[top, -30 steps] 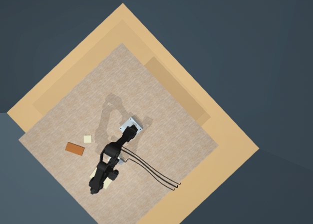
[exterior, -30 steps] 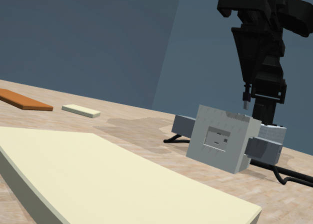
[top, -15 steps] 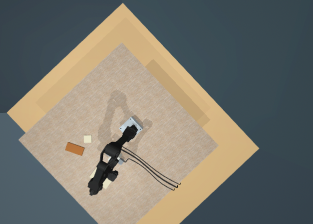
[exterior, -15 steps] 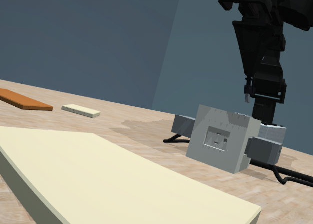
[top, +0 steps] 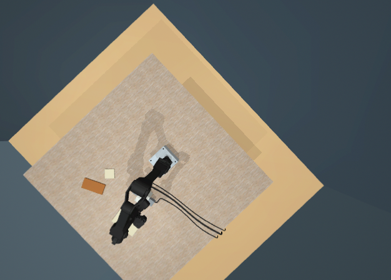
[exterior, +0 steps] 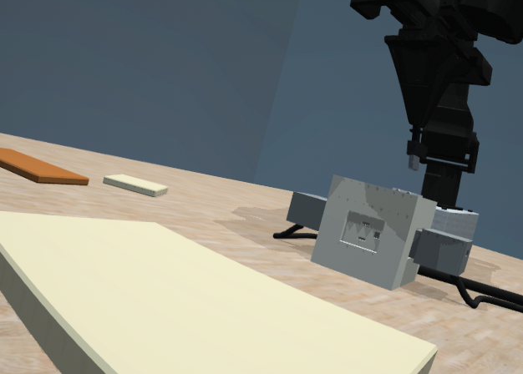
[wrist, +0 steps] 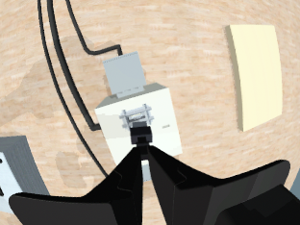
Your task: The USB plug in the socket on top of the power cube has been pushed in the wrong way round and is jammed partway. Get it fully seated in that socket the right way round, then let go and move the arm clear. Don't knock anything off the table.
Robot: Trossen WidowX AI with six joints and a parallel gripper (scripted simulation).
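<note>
My gripper tip is 20 mm above the dark USB plug. From my gripper tip the other things lie so: large cream slab: 230 mm ahead, 60 mm to the left, 130 mm below; orange slab: 270 mm ahead, 290 mm to the right, 130 mm below; small cream tile: 120 mm ahead, 290 mm to the right, 130 mm below.
</note>
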